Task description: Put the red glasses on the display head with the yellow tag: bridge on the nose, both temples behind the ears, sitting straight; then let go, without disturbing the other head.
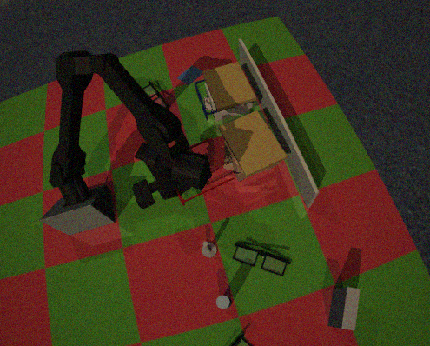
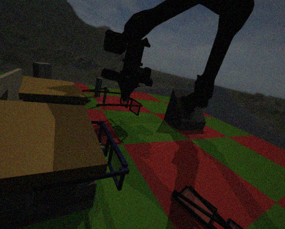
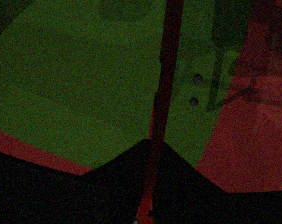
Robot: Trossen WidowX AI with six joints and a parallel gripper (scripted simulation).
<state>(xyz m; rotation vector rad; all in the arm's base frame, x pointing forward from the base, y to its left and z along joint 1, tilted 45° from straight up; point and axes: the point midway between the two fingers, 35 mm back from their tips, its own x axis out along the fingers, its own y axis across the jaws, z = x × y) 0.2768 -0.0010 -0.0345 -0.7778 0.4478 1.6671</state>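
Now: gripper tip 190 mm short of the tan display head, 80 mm to the right of it and 10 mm above it. Round my gripper tip: wall panel 310 mm ahead, 210 mm to the left, 10 mm below; grey block 360 mm to the right, 340 mm ahead, 10 mm below.
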